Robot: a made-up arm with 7 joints. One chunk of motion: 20 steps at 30 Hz.
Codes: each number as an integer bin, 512 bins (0 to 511) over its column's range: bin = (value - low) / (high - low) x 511, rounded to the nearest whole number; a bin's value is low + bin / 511 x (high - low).
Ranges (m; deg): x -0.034..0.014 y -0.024..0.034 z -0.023..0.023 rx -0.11..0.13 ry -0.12..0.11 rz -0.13..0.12
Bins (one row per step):
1: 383 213 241 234 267 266
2: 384 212 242 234 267 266
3: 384 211 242 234 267 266
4: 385 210 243 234 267 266
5: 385 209 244 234 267 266
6: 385 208 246 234 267 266
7: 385 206 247 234 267 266
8: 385 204 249 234 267 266
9: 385 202 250 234 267 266
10: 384 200 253 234 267 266
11: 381 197 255 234 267 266
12: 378 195 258 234 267 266
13: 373 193 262 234 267 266
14: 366 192 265 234 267 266
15: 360 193 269 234 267 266
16: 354 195 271 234 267 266
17: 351 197 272 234 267 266
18: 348 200 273 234 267 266
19: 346 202 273 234 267 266
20: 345 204 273 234 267 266
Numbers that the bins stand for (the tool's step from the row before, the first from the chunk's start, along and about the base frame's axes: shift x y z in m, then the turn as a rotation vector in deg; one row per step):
1: 0.00198 0.00018 -0.00131 0.000 0.000 0.000
2: 0.00207 0.00006 -0.00122 0.000 0.000 0.000
3: 0.00207 -0.00005 -0.00122 0.000 0.000 0.000
4: 0.00216 -0.00016 -0.00113 0.000 0.000 0.000
5: 0.00216 -0.00028 -0.00104 0.000 0.000 0.000
6: 0.00216 -0.00039 -0.00086 0.000 0.000 0.000
7: 0.00216 -0.00062 -0.00077 0.000 0.000 0.000
8: 0.00216 -0.00085 -0.00059 0.000 0.000 0.000
9: 0.00216 -0.00107 -0.00050 0.000 0.000 0.000
10: 0.00207 -0.00130 -0.00023 0.000 0.000 0.000
11: 0.00179 -0.00164 -0.00005 0.000 0.000 0.000
12: 0.00151 -0.00187 0.00023 0.000 0.000 0.000
13: 0.00104 -0.00209 0.00059 0.000 0.000 0.000
14: 0.00038 -0.00221 0.00086 0.000 0.000 0.000
15: -0.00018 -0.00209 0.00122 0.000 0.000 0.000
16: -0.00075 -0.00187 0.00140 0.000 0.000 0.000
17: -0.00103 -0.00164 0.00149 0.000 0.000 0.000
18: -0.00131 -0.00130 0.00158 0.000 0.000 0.000
19: -0.00150 -0.00107 0.00158 0.000 0.000 0.000
20: -0.00159 -0.00085 0.00158 0.000 0.000 0.000

